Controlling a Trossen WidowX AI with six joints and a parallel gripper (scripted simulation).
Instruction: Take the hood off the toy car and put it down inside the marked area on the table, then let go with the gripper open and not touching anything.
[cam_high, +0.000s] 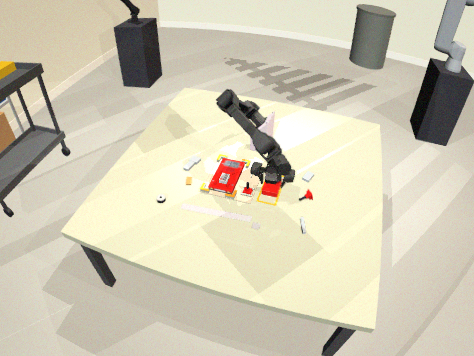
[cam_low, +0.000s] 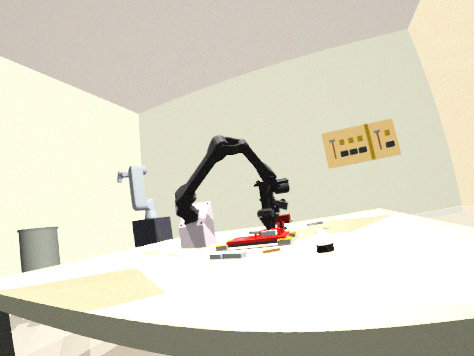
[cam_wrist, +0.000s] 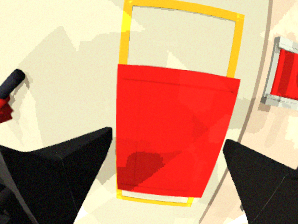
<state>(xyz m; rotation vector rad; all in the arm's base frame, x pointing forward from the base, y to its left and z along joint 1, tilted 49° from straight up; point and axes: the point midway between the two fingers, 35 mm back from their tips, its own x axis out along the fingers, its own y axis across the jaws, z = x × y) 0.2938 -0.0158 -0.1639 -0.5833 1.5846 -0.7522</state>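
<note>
Now: gripper tip right at the hood. From my gripper tip the other things lie so: black wheel (450 mm to the right, 190 mm ahead, 10 mm below); long white strip (200 mm to the right, 200 mm ahead, 10 mm below).
</note>
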